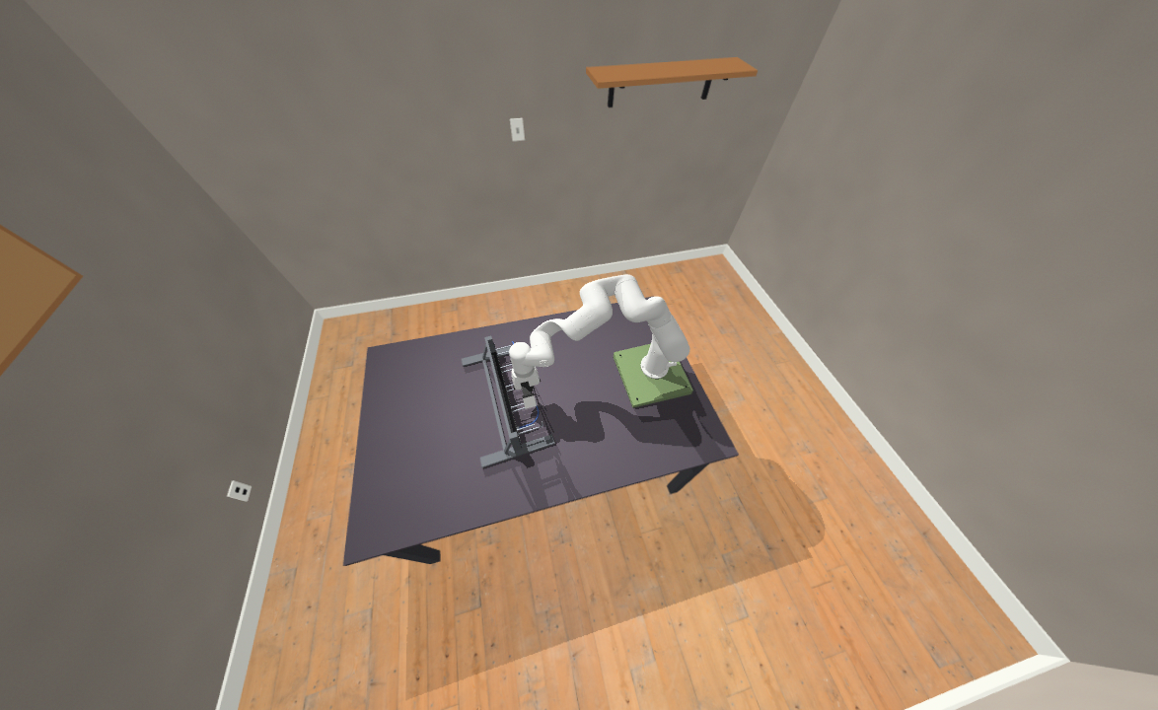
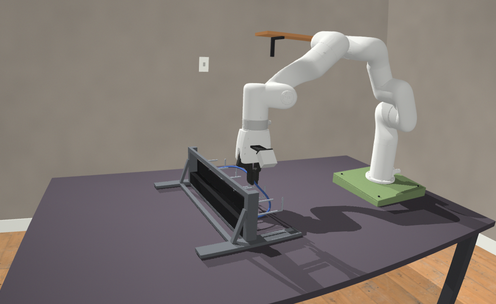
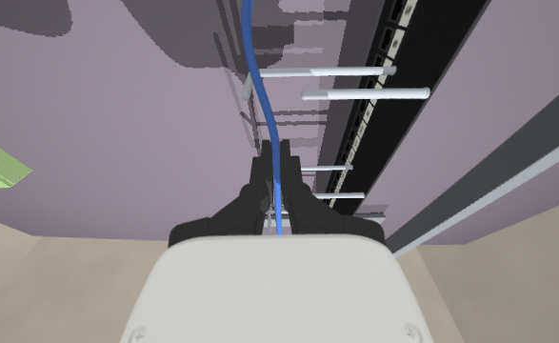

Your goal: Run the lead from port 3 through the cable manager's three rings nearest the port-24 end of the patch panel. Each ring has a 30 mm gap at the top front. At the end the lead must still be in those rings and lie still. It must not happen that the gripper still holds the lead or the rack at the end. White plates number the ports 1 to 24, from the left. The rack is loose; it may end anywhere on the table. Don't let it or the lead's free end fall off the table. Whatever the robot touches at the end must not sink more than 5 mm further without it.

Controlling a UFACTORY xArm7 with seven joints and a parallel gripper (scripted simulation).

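The grey rack is 110 mm ahead of my hand, 30 mm to the right of it and 40 mm below it.
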